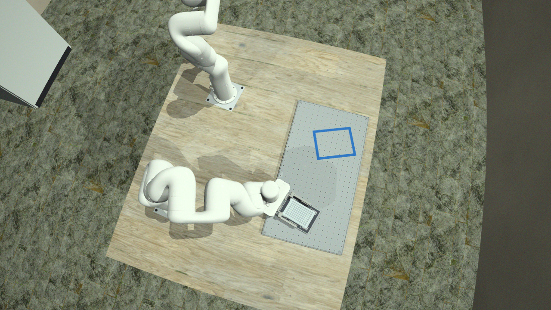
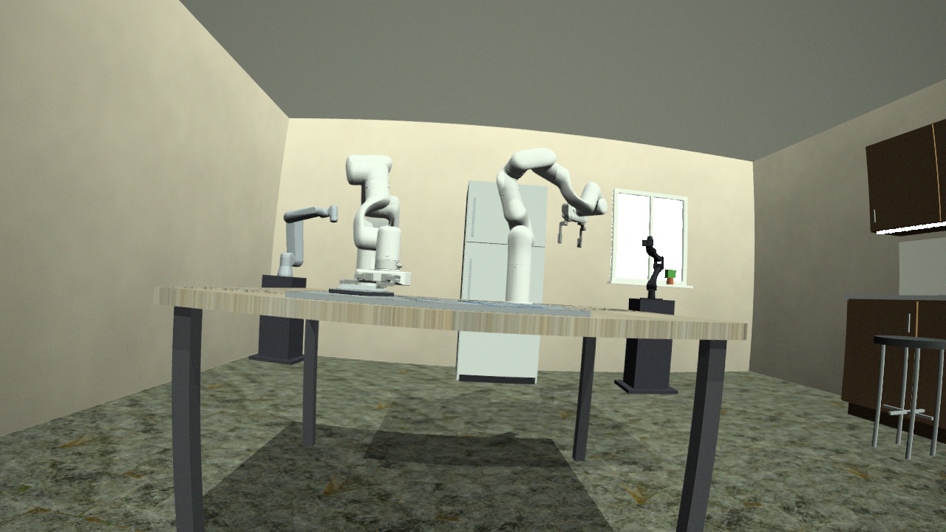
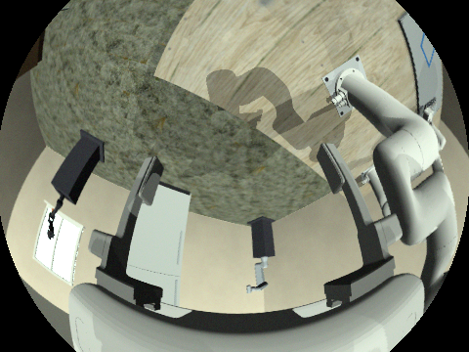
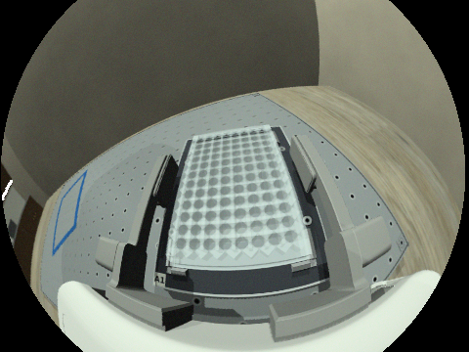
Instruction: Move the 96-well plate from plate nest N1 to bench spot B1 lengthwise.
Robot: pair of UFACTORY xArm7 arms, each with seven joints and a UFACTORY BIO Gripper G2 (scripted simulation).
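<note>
Right now the clear 96-well plate is 10 mm below my right hand. From my right hand the other things lie so: dark plate nest 20 mm below.
</note>
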